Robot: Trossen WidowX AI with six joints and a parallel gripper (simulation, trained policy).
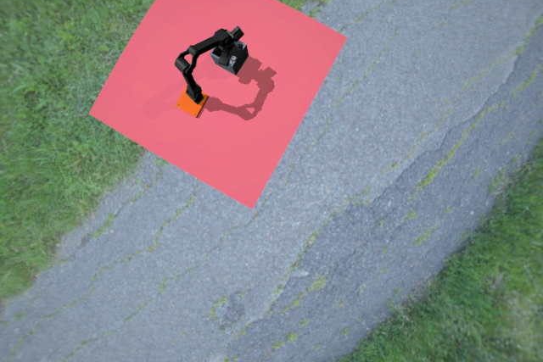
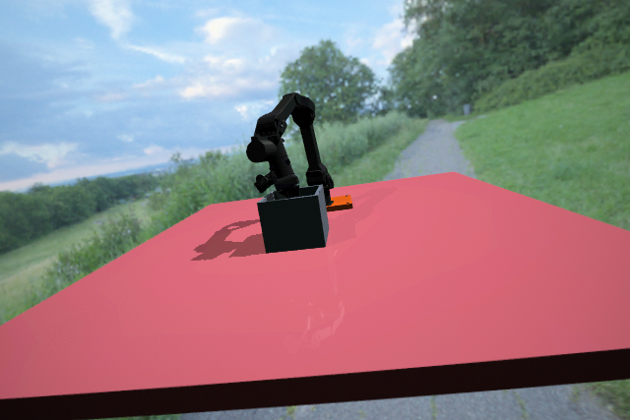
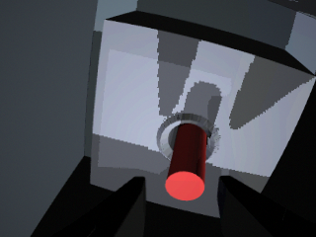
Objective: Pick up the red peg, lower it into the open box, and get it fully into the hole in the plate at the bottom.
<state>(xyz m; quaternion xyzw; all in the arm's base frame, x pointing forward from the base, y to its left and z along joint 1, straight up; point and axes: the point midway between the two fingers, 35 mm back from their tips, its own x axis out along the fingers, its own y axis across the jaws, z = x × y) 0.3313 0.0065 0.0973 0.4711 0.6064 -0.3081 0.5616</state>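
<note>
My gripper tip is 40 mm above the red peg. From my gripper tip the other things lie so: light grey plate 40 mm below.
</note>
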